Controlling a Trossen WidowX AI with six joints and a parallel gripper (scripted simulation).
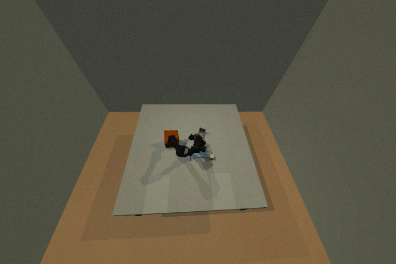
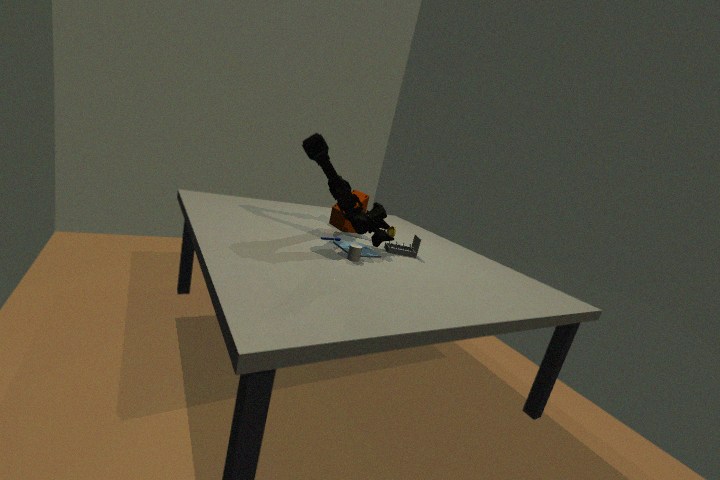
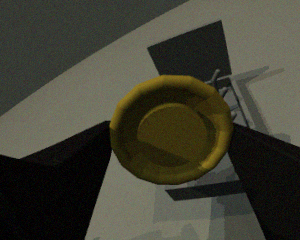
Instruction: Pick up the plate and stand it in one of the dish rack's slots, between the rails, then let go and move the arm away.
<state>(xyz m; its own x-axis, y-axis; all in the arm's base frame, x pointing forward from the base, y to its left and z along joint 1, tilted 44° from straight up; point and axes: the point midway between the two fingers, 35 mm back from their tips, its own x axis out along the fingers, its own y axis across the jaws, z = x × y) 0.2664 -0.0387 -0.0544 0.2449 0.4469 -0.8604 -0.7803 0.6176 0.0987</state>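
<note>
Right now my gripper tip is 4 cm short of the dish rack, 4 cm above it and 3 cm to the right of it. Also, from my gripper tip: plate (1 cm to the right); blue spoon (21 cm to the right, 11 cm behind, 6 cm below); cup (26 cm to the right, 10 cm ahead, 4 cm below).
</note>
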